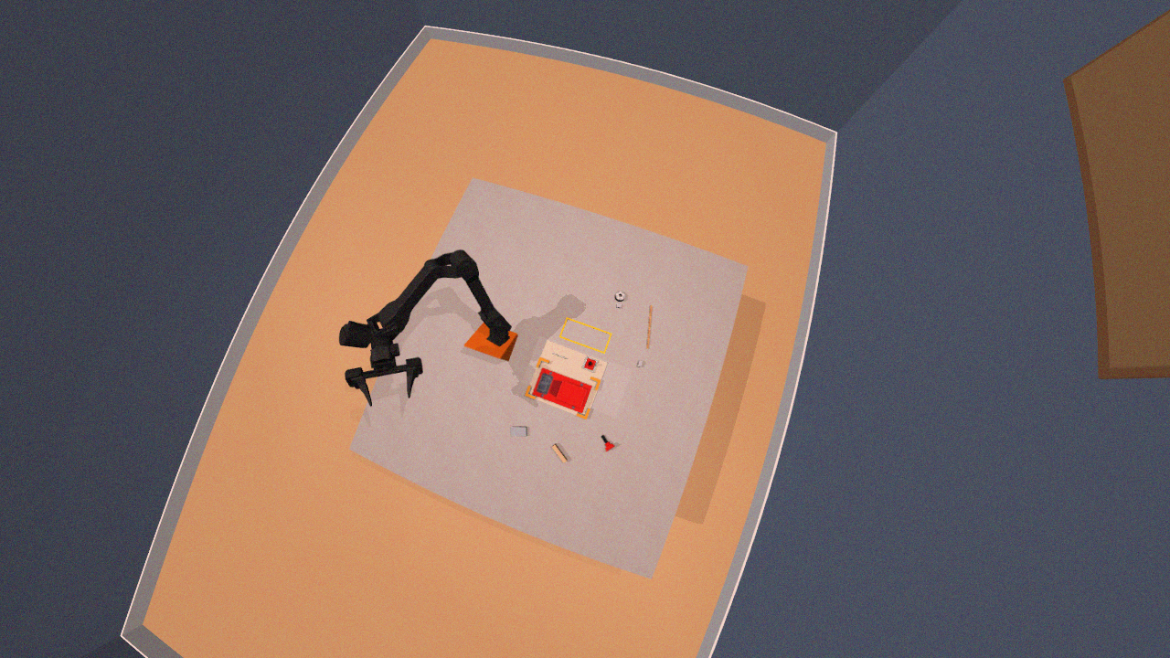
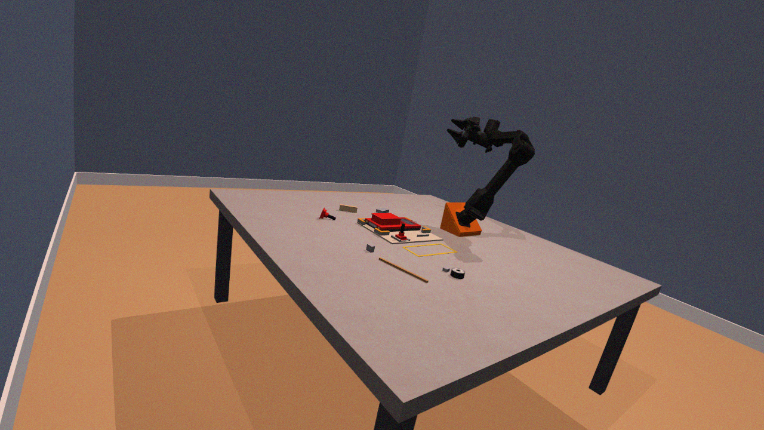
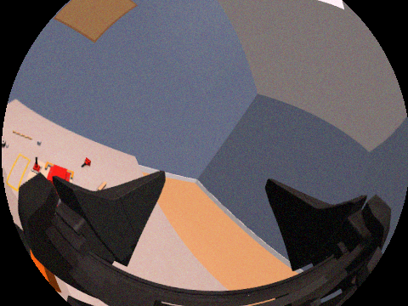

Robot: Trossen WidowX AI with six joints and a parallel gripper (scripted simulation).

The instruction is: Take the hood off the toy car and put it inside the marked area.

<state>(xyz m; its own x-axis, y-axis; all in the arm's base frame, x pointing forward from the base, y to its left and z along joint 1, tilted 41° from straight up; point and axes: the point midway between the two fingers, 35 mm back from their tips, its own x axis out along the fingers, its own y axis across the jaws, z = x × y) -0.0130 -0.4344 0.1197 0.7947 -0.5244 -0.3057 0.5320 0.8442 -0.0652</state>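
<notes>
Now: the red hood 38 cm ahead of my gripper tip, 22 cm to the left of it and 39 cm below it. Also, from my gripper tip: tan block: 45 cm ahead, 1 cm to the left, 42 cm below; thin wooden stick: 53 cm ahead, 59 cm to the left, 43 cm below; white wheel: 37 cm ahead, 65 cm to the left, 42 cm below.
</notes>
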